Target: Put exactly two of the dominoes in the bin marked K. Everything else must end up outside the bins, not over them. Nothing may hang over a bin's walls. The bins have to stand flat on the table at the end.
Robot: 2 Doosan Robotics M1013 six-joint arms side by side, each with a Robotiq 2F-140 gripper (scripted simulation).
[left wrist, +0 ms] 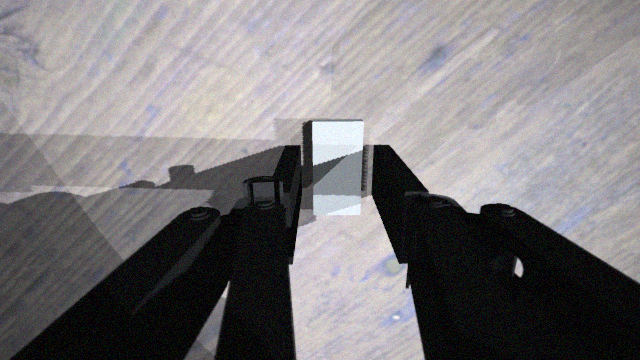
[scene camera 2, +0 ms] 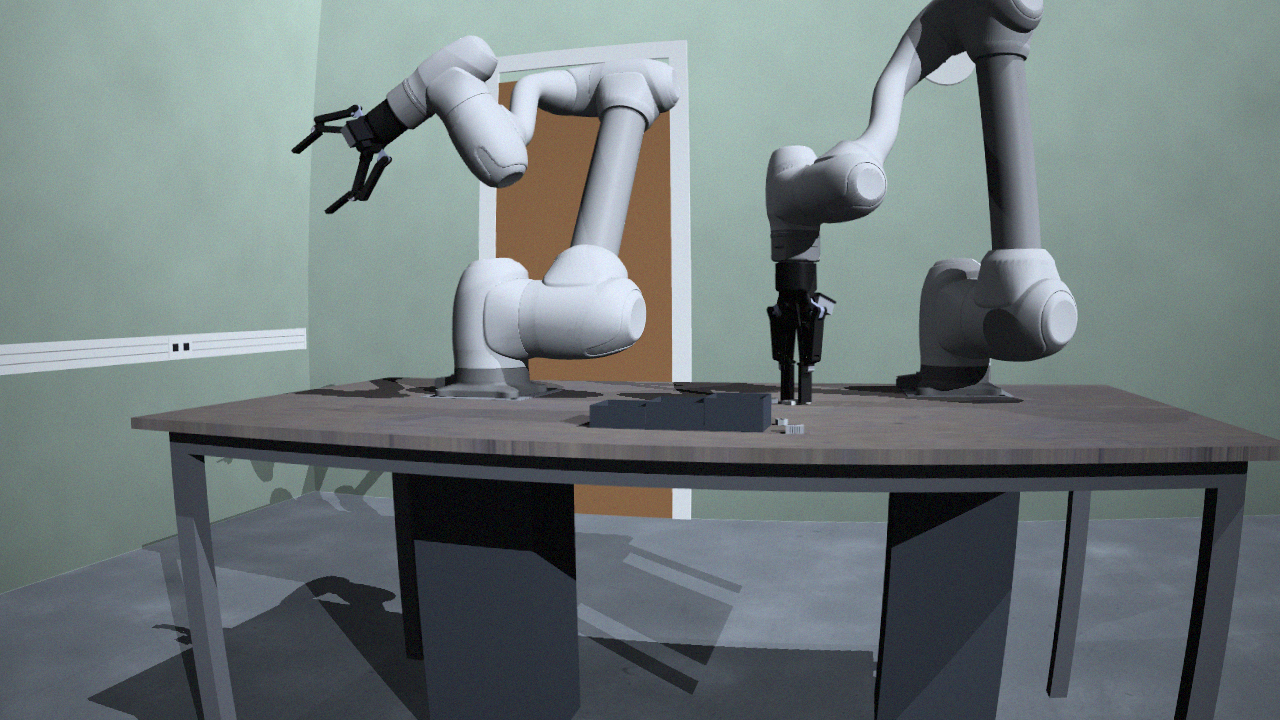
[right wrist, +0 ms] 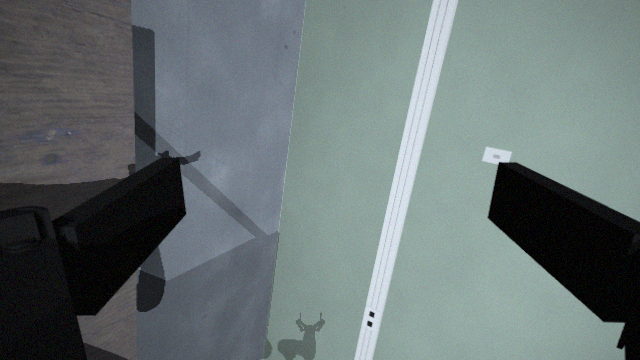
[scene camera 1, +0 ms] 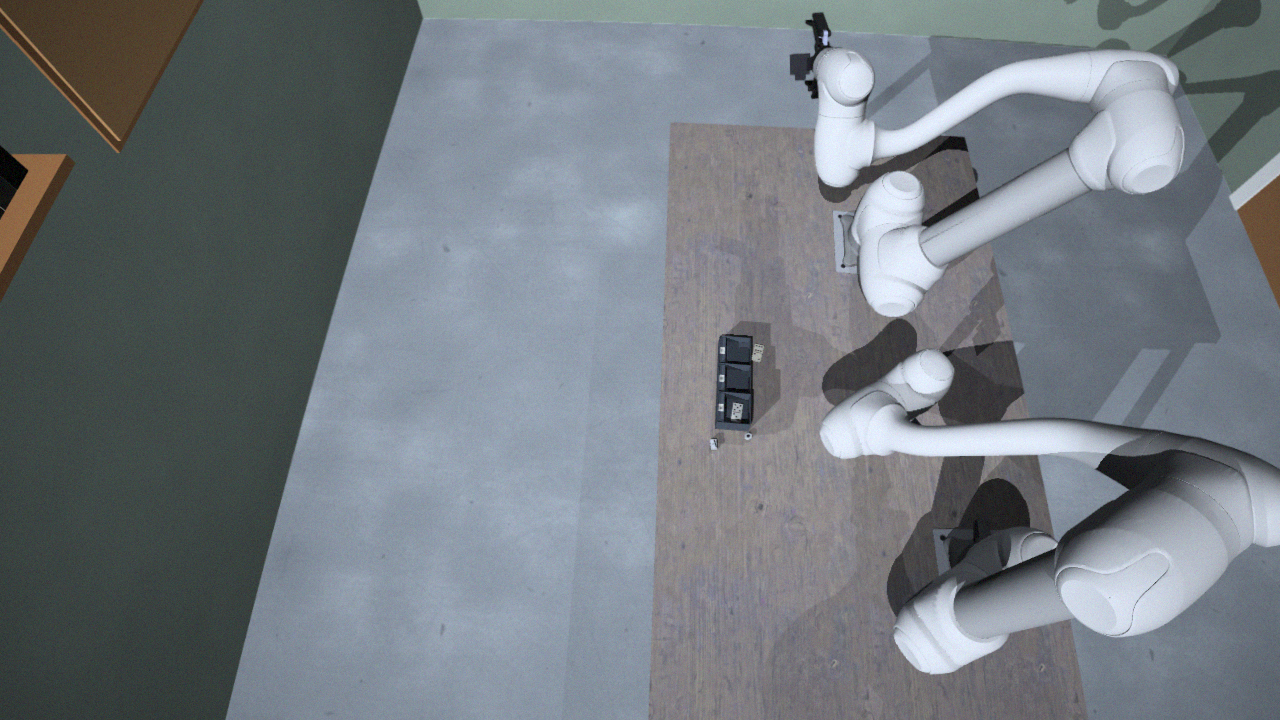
Path:
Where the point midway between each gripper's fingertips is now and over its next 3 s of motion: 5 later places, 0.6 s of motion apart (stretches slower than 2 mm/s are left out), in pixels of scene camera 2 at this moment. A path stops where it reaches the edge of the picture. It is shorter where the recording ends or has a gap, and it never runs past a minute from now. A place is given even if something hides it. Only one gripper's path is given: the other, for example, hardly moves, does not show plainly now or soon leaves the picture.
My left gripper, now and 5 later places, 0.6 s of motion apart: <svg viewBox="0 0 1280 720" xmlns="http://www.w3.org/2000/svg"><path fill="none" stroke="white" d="M796 401L795 391L796 370L795 366L783 366L767 370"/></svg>

